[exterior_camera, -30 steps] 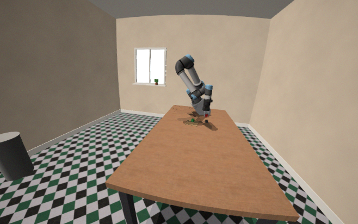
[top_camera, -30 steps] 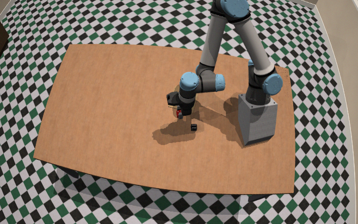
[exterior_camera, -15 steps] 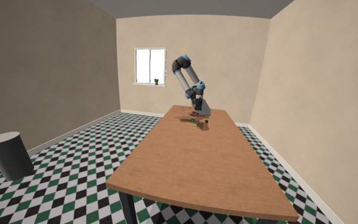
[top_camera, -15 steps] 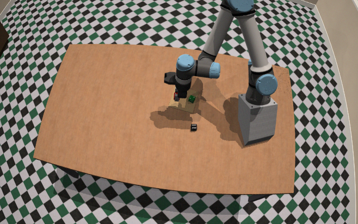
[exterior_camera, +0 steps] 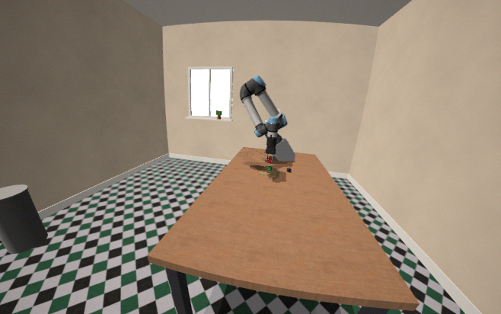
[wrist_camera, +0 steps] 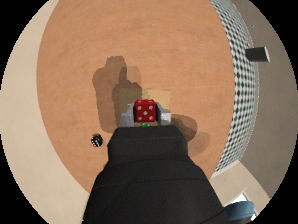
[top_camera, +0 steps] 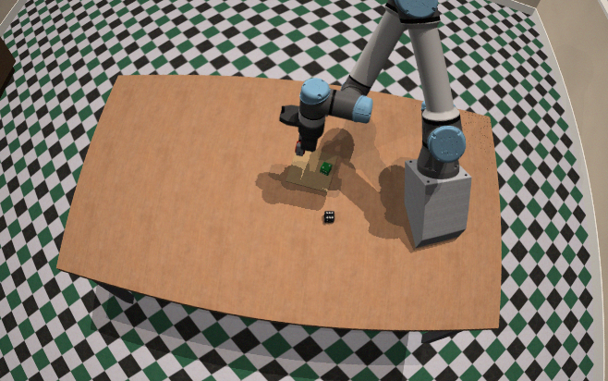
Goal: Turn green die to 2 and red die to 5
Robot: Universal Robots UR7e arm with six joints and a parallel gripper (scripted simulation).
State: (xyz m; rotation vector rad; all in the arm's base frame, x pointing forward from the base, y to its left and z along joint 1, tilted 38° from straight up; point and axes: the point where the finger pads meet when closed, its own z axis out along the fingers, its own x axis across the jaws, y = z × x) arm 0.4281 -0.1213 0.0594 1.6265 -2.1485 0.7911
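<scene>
Right now the tan mat is 4 cm behind my hand, 1 cm to the left of it and 12 cm below it. From my hand the other things lie so: green die (8 cm behind, 3 cm to the left, 10 cm below); then black die (7 cm behind, 20 cm to the left, 11 cm below); then red die (right at my hand).
</scene>
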